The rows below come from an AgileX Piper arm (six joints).
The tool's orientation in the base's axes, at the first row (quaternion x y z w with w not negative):
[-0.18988, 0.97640, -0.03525, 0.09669]
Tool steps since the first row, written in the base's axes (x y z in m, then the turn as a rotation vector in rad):
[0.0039, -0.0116, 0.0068, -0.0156, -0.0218, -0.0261]
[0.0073, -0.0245, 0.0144, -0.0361, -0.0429, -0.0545]
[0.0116, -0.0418, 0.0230, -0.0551, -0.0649, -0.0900]
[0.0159, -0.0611, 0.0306, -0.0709, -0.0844, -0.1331]
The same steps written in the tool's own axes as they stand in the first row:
[-0.0004, -0.0129, -0.0055, 0.0270, -0.0117, 0.0231]
[0.0001, -0.0268, -0.0118, 0.0586, -0.0208, 0.0474]
[0.0012, -0.0453, -0.0188, 0.0904, -0.0305, 0.0790]
[0.0032, -0.0656, -0.0248, 0.1197, -0.0382, 0.1187]

